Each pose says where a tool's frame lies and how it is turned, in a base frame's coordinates. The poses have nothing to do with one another.
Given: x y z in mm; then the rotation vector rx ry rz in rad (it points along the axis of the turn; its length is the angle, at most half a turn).
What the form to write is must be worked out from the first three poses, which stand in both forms.
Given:
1: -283, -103, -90, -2.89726, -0.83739, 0.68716
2: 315, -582, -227, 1.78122, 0.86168, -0.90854
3: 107, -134, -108, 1.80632, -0.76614, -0.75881
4: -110, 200, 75, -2.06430, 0.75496, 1.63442
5: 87, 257, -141, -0.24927, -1.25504, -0.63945
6: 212, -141, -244, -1.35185, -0.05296, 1.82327
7: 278, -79, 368, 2.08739, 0.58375, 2.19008
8: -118, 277, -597, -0.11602, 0.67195, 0.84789
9: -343, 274, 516, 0.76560, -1.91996, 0.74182
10: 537, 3, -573, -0.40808, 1.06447, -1.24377
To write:
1: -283, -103, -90, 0.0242, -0.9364, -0.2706, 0.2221
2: 315, -582, -227, 0.4637, 0.7248, 0.3506, -0.3697
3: 107, -134, -108, 0.4960, 0.7456, -0.3162, -0.3132
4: -110, 200, 75, 0.1999, -0.7384, 0.2701, 0.5847
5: 87, 257, -141, 0.7549, -0.1143, -0.5754, -0.2932
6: 212, -141, -244, 0.4220, -0.5398, -0.0211, 0.7281
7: 278, -79, 368, 0.0301, 0.6771, 0.1894, 0.7104
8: -118, 277, -597, 0.8556, -0.0552, 0.3196, 0.4033
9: -343, 274, 516, 0.4554, 0.3104, -0.7784, 0.3007
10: 537, 3, -573, 0.6648, -0.1807, 0.4713, -0.5507
